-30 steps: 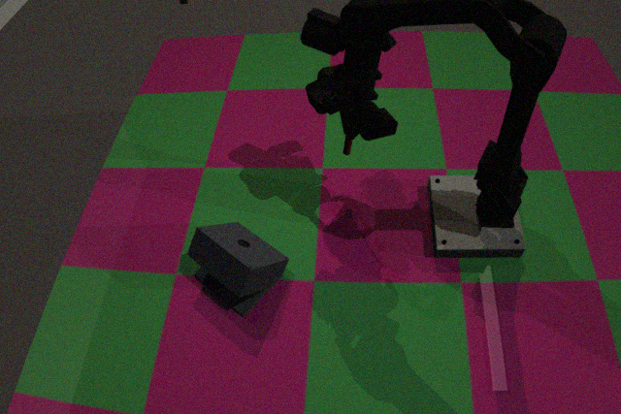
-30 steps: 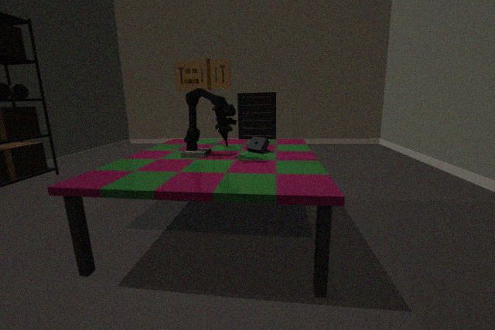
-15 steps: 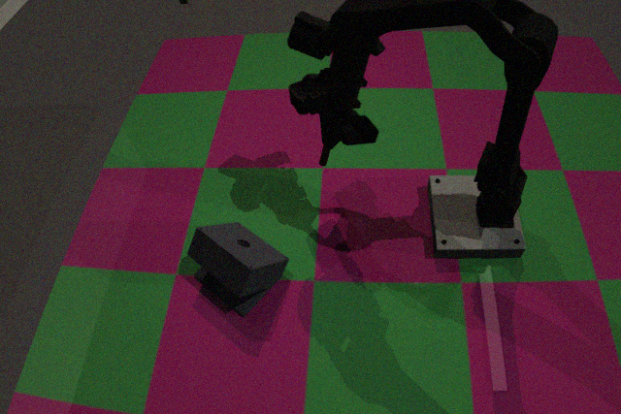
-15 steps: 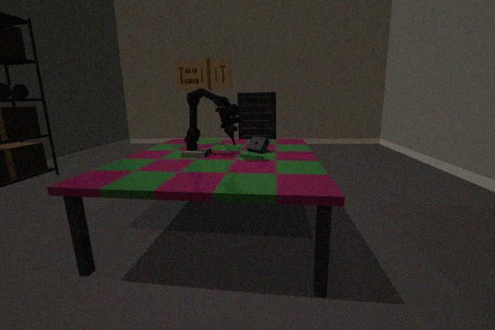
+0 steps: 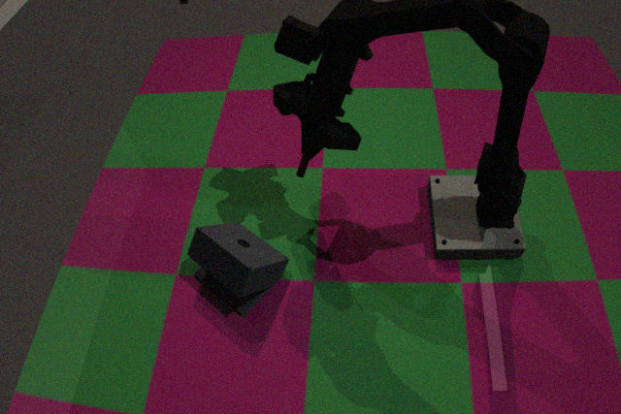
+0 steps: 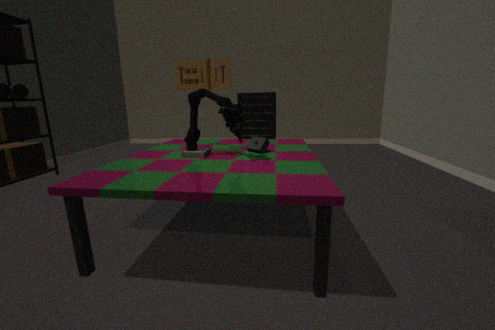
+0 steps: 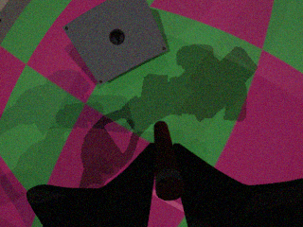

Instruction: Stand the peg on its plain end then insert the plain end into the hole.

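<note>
Right now my gripper tip is 10 cm short of the sloped panel, 16 cm to the right of it and 8 cm above it. Round my gripper tip: red peg (1 cm behind, 1 cm to the right, 1 cm above).
</note>
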